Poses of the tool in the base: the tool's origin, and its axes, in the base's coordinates. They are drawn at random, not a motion.
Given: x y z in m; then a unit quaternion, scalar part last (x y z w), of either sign.
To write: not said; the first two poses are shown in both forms.
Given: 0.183 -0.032 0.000 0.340 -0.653 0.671 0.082
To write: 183 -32 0 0.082 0.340 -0.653 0.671
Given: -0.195 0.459 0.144 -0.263 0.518 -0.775 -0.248
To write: -195 459 144 0.248 0.263 -0.518 0.775
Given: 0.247 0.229 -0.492 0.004 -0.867 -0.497 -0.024
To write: 247 229 -492 0.024 -0.004 0.867 0.497
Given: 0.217 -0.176 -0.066 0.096 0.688 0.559 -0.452
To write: 217 -176 -66 0.452 -0.096 -0.688 -0.559
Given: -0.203 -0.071 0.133 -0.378 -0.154 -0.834 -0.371
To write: -203 -71 133 0.371 0.378 0.154 0.834
